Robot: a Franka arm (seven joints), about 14 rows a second.
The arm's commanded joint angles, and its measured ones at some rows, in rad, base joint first. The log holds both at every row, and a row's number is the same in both.
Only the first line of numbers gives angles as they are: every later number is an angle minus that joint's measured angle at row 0.
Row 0, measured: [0.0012 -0.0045 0.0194 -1.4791 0.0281 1.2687 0.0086]
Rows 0 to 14, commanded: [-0.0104 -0.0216 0.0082 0.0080 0.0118 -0.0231 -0.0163]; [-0.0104 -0.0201 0.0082 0.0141 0.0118 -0.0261 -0.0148]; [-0.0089 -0.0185 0.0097 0.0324 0.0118 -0.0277 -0.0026]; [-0.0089 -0.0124 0.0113 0.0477 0.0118 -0.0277 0.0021]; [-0.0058 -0.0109 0.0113 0.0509 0.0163 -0.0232 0.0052]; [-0.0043 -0.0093 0.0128 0.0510 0.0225 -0.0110 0.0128]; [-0.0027 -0.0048 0.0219 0.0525 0.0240 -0.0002 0.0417]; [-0.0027 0.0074 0.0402 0.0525 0.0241 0.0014 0.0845]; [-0.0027 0.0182 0.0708 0.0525 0.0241 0.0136 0.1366]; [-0.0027 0.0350 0.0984 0.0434 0.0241 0.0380 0.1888]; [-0.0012 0.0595 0.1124 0.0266 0.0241 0.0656 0.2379]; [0.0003 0.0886 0.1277 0.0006 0.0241 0.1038 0.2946]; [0.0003 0.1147 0.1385 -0.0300 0.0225 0.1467 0.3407]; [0.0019 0.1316 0.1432 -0.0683 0.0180 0.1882 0.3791]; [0.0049 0.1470 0.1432 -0.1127 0.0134 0.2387 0.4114]
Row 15, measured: [0.0079 0.1154 0.1399 -0.0401 0.0123 0.1605 0.3380]
